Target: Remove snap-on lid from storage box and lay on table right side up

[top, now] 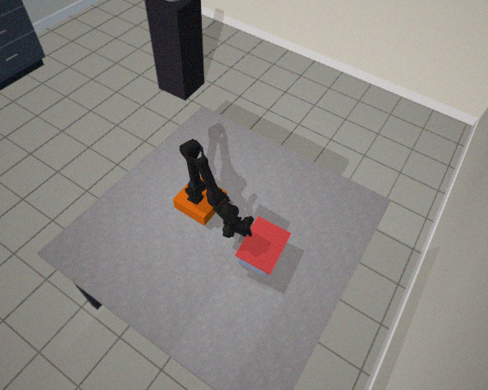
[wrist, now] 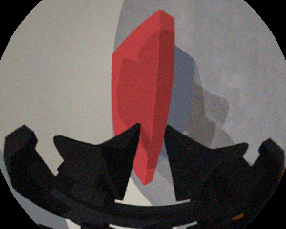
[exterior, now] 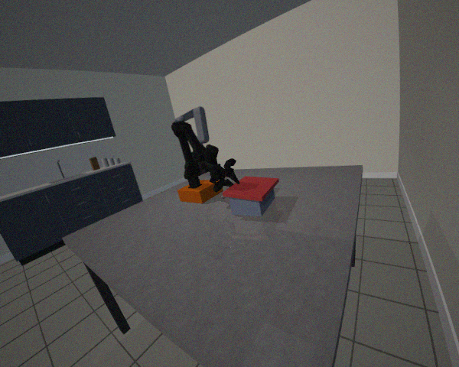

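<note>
My gripper tip is now 8 cm short of the red lid. Also, from my gripper tip: storage box: 7 cm ahead, 5 cm below.
</note>
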